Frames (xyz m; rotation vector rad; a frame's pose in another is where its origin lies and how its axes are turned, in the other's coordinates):
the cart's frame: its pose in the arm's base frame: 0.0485 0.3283 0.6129 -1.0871 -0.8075 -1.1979
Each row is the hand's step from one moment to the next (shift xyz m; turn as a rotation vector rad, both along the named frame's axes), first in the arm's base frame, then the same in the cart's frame.
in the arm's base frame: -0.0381 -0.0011 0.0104 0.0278 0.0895 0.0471
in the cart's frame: 0.0019 -0.0395 -0.0001 0.0215 0.0178 0.1011
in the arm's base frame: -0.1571 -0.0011 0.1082 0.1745 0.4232 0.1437
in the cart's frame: 0.0673 -0.1770 0.0231 0.0378 0.1436 0.4562
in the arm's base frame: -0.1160 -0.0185 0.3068 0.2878 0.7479 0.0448
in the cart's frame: 0.2654 -0.1806 0.0700 -0.1313 0.2795 0.7408
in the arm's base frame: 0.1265 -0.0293 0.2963 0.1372 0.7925 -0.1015
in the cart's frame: 0.3103 0.0582 0.0705 -0.3125 0.1651 0.7296
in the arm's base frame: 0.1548 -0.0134 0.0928 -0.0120 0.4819 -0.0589
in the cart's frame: 0.1229 0.1306 0.0247 -0.2076 0.0067 0.4390
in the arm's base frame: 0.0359 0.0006 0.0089 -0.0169 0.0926 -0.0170
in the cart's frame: 0.0156 0.0331 0.0054 -0.0482 -0.0117 0.0818
